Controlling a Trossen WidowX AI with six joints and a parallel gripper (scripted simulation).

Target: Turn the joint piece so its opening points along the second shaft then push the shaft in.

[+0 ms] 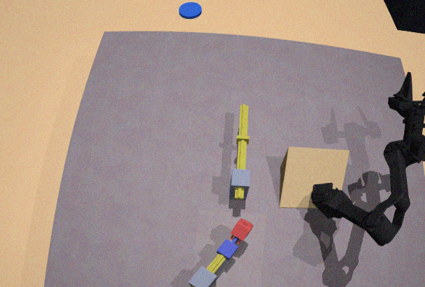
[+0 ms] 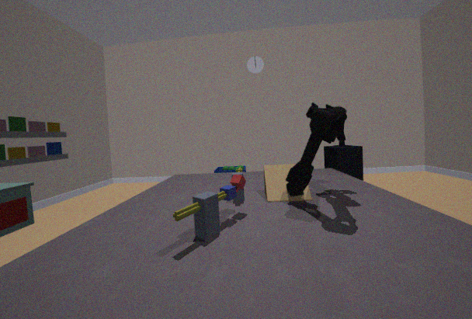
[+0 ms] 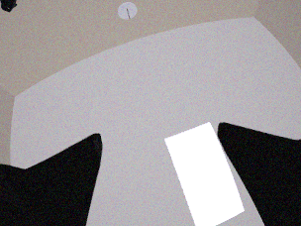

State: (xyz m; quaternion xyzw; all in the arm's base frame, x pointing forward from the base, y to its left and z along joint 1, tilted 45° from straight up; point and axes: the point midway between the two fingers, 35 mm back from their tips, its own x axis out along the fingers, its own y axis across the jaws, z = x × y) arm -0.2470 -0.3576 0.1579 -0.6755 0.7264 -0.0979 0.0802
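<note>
Right now the red joint piece is 480 mm ahead of my gripper tip, 290 mm to the left of it and 330 mm below it.
</note>
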